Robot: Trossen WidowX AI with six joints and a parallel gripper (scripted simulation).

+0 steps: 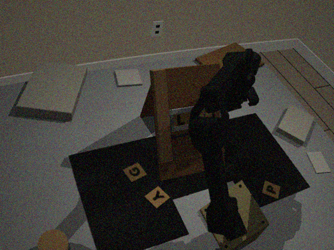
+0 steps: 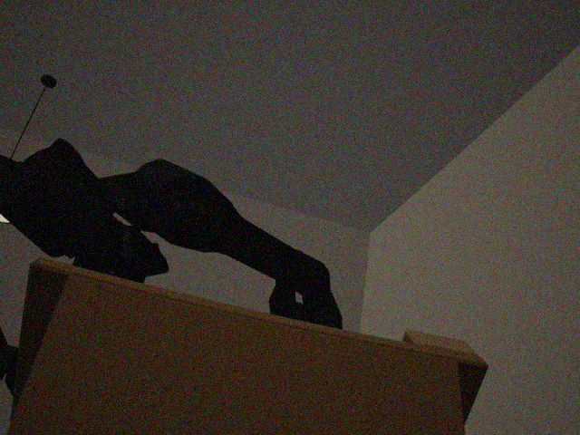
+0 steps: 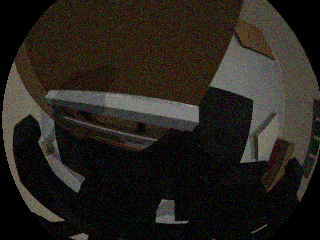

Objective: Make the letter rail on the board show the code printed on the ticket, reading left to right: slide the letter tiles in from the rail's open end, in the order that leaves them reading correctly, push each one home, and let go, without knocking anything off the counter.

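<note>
The j tile lies 30 mm to the left of my gripper tip. From my gripper tip the other things lie so: white ticket 80 mm below, 50 mm behind, 40 mm to the left; p tile 240 mm behind, 160 mm below, 140 mm to the right; black mat 160 mm below, 150 mm behind, 100 mm to the left.
</note>
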